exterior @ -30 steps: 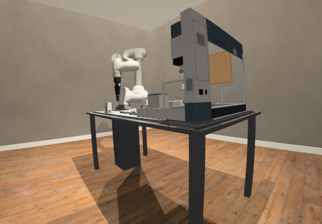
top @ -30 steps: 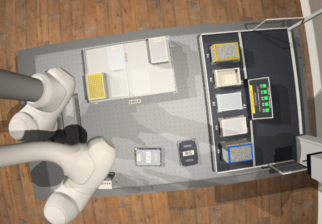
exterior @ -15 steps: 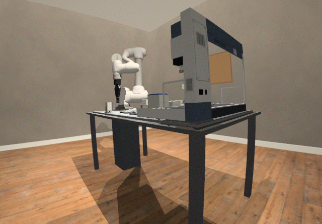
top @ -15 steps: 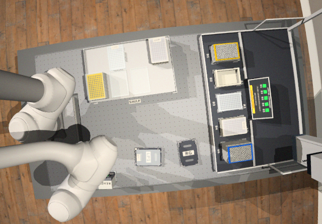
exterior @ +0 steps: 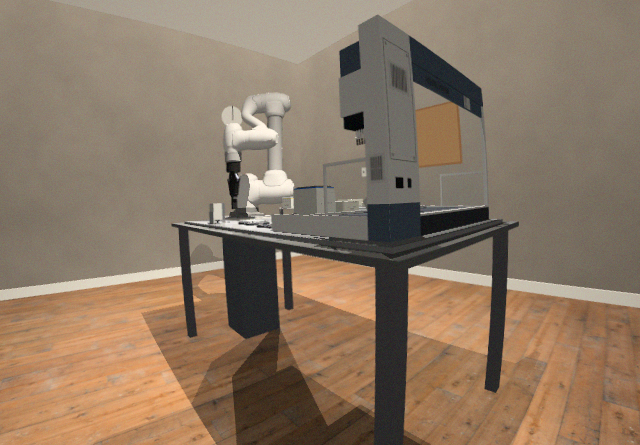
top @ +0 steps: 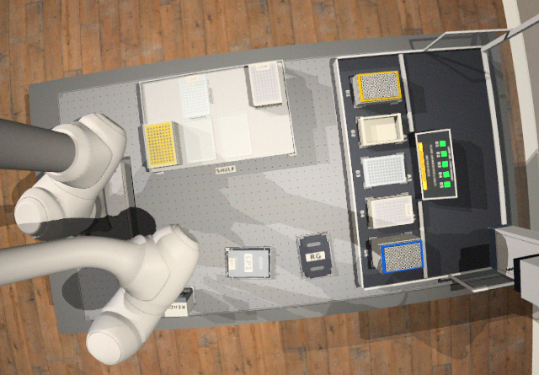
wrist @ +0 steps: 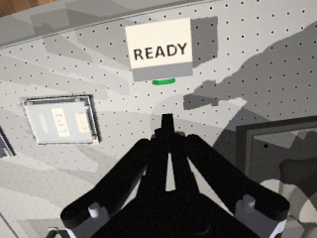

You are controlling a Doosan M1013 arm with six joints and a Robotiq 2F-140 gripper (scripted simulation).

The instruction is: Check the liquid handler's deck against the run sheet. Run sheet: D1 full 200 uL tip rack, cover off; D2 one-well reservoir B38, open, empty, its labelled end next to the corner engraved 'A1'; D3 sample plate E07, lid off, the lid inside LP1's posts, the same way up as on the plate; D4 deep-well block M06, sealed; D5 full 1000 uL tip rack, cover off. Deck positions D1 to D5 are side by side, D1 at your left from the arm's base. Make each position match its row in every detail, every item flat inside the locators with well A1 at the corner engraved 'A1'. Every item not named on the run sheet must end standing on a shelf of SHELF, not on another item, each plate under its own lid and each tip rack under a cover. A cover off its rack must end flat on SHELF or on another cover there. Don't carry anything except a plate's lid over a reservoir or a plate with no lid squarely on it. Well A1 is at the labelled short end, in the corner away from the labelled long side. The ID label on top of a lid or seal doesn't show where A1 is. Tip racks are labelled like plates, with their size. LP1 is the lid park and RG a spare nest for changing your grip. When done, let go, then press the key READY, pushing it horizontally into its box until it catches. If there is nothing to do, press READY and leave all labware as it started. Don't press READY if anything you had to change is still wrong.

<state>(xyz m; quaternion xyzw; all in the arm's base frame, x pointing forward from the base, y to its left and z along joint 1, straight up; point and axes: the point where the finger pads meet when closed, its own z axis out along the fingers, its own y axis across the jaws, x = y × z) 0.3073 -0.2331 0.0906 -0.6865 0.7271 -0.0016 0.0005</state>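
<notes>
Right now the READY key box is 8 cm to the right of my hand and 4 cm below it. From my hand the other things lie so: lid: 22 cm ahead, 1 cm to the right, 9 cm below; then RG nest: 44 cm ahead, 1 cm to the right, 10 cm below; then LP1: 22 cm ahead, 1 cm to the right, 10 cm below.
</notes>
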